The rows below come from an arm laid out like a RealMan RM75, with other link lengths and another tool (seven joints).
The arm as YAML. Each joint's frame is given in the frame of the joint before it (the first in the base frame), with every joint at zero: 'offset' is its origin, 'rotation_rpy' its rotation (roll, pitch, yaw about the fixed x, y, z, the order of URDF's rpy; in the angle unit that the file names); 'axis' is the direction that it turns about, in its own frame. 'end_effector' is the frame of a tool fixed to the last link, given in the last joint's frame.
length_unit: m
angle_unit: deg
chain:
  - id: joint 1
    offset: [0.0, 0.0, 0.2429]
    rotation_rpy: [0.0, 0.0, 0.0]
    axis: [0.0, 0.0, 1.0]
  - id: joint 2
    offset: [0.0, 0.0, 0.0]
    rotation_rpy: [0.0, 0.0, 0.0]
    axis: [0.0, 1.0, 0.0]
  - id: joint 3
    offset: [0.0, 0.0, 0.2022]
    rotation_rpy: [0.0, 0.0, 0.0]
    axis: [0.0, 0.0, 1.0]
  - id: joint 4
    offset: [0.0, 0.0, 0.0]
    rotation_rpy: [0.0, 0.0, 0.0]
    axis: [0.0, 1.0, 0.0]
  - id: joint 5
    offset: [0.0, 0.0, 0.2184]
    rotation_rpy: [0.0, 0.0, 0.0]
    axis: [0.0, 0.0, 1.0]
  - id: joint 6
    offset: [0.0, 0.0, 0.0]
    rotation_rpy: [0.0, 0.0, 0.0]
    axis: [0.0, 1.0, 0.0]
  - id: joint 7
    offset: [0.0, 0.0, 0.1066]
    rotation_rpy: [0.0, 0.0, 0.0]
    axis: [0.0, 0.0, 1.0]
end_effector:
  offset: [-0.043, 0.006, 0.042]
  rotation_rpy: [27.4, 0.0, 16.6]
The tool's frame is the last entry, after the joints.
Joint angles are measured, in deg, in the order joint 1, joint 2, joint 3, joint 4, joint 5, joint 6, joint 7. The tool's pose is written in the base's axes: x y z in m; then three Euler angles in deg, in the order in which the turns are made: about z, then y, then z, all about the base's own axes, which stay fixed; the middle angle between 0 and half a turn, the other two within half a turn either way. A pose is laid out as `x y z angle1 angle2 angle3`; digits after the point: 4 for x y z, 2 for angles.
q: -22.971 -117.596 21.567 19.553 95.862 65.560 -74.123
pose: -0.3441 0.2918 0.0093 -138.56 99.59 105.36
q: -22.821 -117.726 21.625 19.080 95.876 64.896 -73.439
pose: -0.3462 0.2898 0.0062 -138.08 99.69 106.00
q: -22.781 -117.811 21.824 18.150 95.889 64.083 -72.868
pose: -0.3478 0.2874 0.0011 -137.78 100.20 106.76
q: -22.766 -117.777 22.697 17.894 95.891 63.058 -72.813
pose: -0.3497 0.2863 -0.0014 -136.92 100.74 107.49
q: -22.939 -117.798 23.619 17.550 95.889 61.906 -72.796
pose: -0.3507 0.2861 -0.0048 -136.08 101.37 108.17
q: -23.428 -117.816 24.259 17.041 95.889 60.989 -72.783
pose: -0.3497 0.2874 -0.0083 -135.57 101.97 108.46
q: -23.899 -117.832 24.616 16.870 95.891 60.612 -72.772
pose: -0.3478 0.2895 -0.0098 -135.28 102.26 108.26
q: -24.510 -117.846 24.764 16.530 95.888 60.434 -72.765
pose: -0.3448 0.2922 -0.0117 -135.31 102.58 107.85
